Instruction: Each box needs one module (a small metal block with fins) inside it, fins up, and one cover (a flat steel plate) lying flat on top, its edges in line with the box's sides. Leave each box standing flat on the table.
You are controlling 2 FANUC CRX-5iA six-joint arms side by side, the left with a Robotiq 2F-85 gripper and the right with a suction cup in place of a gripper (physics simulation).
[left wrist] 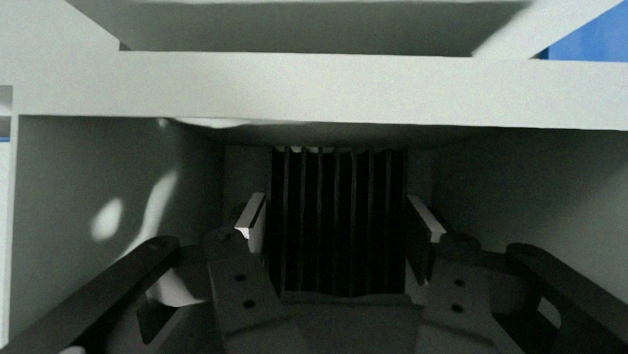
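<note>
A pale grey box [300, 97] is open at the top and fills most of the left wrist view; its inner side walls lie in shade. My left gripper [340, 219] is down inside the box opening and shut on a black finned module [337, 200]. The module's fins face up towards the camera, and its far end shows close to the box's back wall. The module's underside is hidden, so I cannot tell whether it touches the box floor. My right suction cup does not show. No plate can be made out on top of this box.
Another pale box [320, 27] stands directly behind, its near side in shade. Part of a flat blue piece [595, 42] shows at the upper right. A sliver of a pale flat piece [4, 210] with a blue edge shows at the far left.
</note>
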